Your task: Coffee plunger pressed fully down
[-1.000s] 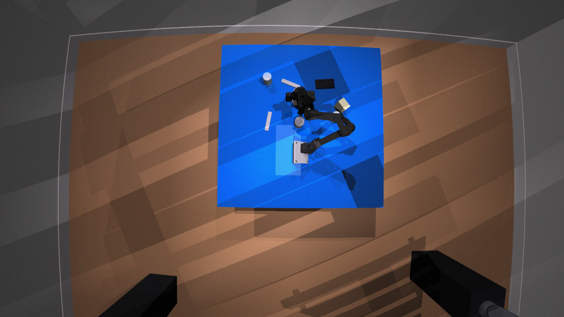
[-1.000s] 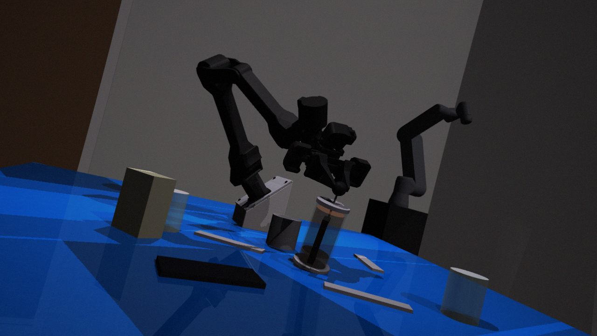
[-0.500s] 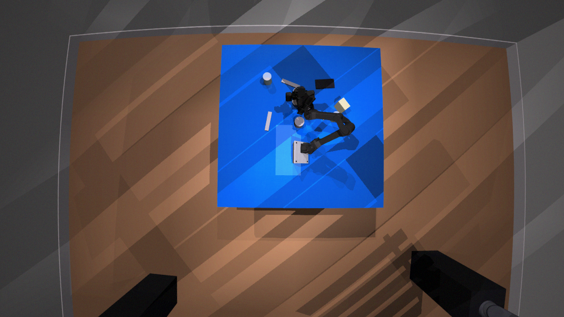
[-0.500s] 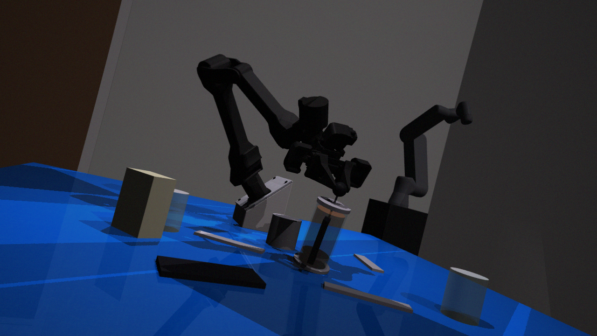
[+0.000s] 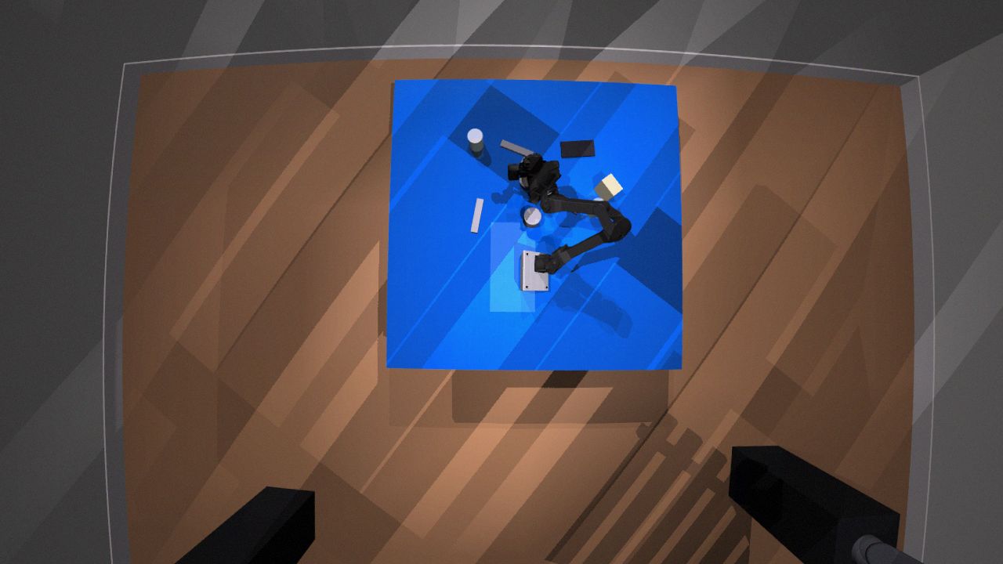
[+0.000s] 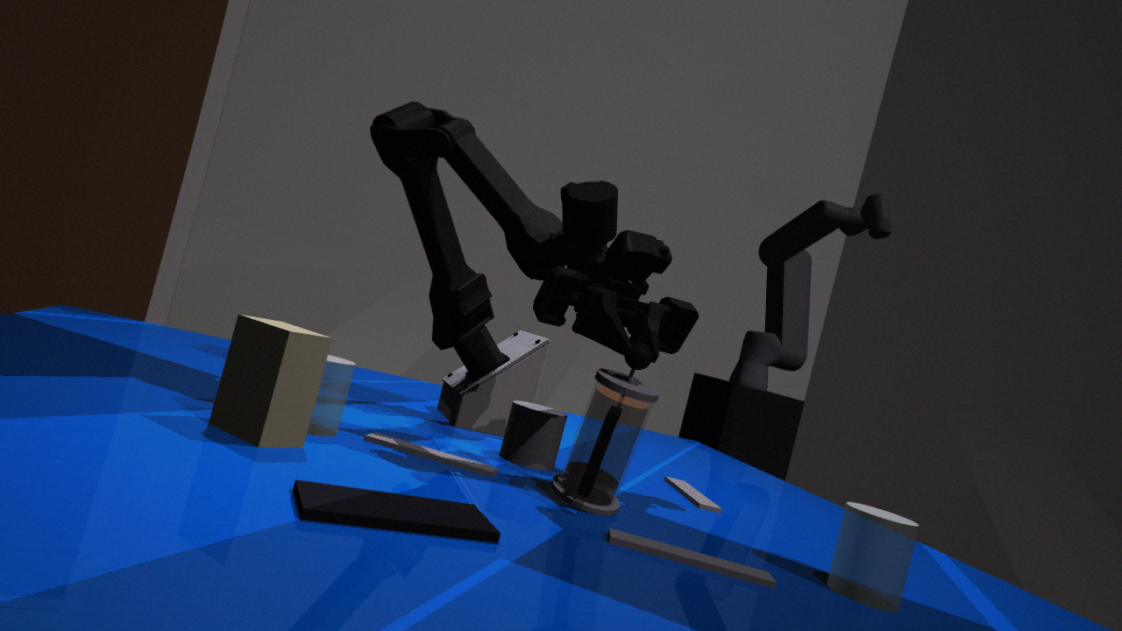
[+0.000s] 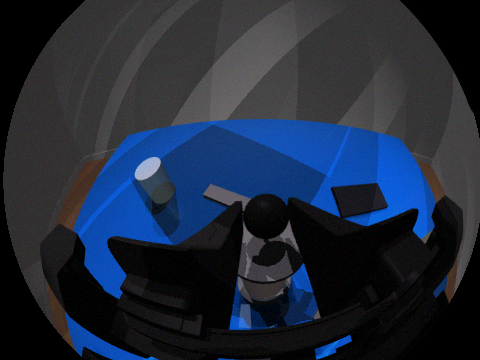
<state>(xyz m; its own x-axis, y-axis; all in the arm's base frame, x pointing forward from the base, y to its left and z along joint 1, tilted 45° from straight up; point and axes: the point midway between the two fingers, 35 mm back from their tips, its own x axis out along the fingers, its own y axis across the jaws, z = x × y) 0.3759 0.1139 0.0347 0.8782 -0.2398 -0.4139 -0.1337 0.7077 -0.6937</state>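
Now: gripper tip 10 mm past the coffee press, 10 mm to the left of it and 80 mm above it. From my gripper tip the other things lie so: grey cylinder 210 mm behind, 30 mm to the right, 130 mm below; then black slab 120 mm ahead, 220 mm to the right, 160 mm below.
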